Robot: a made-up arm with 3 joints.
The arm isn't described. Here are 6 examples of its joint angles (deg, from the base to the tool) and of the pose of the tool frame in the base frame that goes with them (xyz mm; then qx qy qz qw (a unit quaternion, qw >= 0)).
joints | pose
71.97 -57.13 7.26 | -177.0 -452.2 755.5 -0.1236 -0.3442 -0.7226 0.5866
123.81 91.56 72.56 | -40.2 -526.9 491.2 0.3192 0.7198 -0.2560 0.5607
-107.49 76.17 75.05 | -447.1 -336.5 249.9 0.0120 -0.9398 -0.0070 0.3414
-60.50 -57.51 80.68 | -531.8 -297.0 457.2 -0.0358 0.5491 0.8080 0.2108
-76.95 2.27 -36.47 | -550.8 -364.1 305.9 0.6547 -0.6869 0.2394 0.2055
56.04 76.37 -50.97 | -252.8 -543.0 670.7 0.7830 0.4310 -0.4423 0.0738
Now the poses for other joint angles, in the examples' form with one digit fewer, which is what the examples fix.
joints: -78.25 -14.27 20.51
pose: -542 -300 317 0.431 -0.874 -0.223 0.039
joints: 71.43 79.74 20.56
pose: -161 -549 687 0.530 0.462 -0.444 0.555
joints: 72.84 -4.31 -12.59
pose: -191 -529 759 0.338 -0.027 -0.756 0.560
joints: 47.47 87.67 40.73
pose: -255 -503 747 0.497 0.275 -0.304 0.765
